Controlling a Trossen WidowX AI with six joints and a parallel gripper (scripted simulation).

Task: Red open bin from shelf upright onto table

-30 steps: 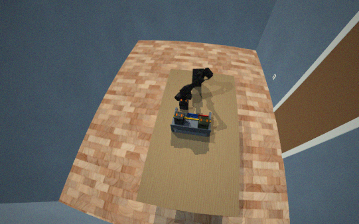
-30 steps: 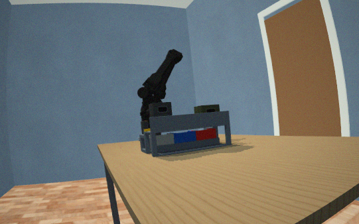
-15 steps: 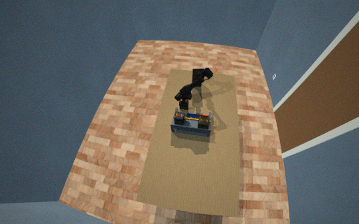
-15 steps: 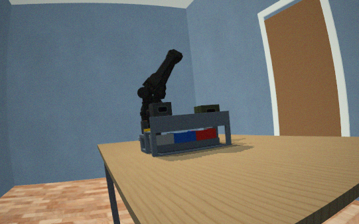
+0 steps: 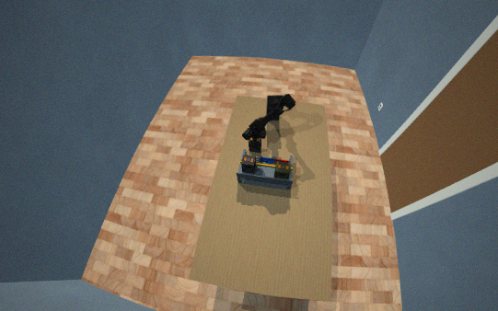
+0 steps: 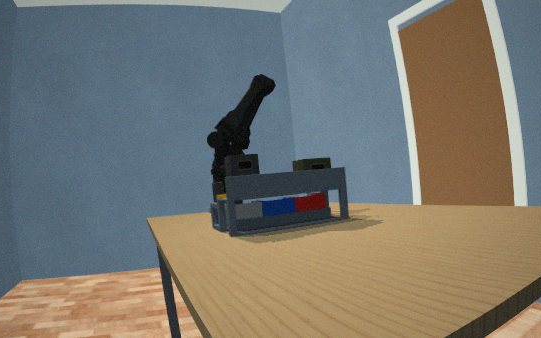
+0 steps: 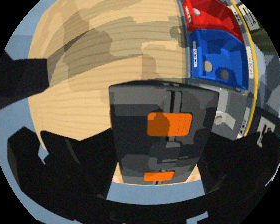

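Right now the red bin is 25 cm to the left of my hand, 10 cm below it and 10 cm ahead of it. Round my hand: blue bin 14 cm to the left, 12 cm ahead, 10 cm below; then grey bin 14 cm ahead, 10 cm below, 3 cm to the left.
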